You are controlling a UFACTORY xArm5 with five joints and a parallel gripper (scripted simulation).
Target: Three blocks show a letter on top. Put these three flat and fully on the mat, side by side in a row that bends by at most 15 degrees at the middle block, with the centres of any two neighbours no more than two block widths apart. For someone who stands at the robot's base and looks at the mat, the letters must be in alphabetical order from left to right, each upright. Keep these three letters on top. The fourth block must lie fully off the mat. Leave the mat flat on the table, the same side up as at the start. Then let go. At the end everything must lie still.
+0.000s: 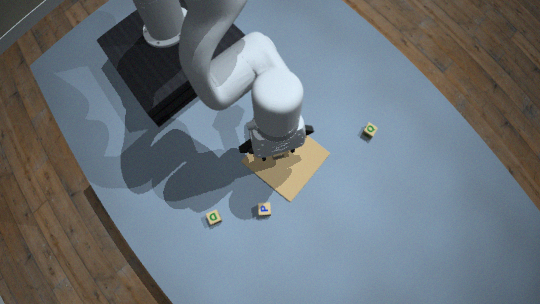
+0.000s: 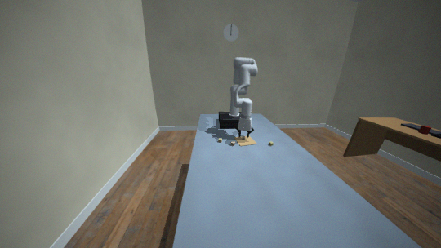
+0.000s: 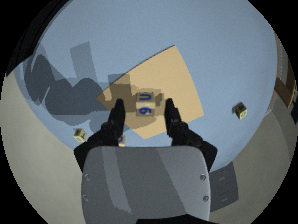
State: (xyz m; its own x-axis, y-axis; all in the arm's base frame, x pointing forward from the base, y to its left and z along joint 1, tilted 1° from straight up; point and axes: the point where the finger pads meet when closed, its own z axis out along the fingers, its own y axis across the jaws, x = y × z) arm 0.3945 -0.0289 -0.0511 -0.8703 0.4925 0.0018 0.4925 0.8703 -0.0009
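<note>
Now: hand 40 mm above the tan mat, 20 mm short of it and 10 mm to the right of it. Round my hand: block: 200 mm to the right, 30 mm below, 10 mm ahead.
</note>
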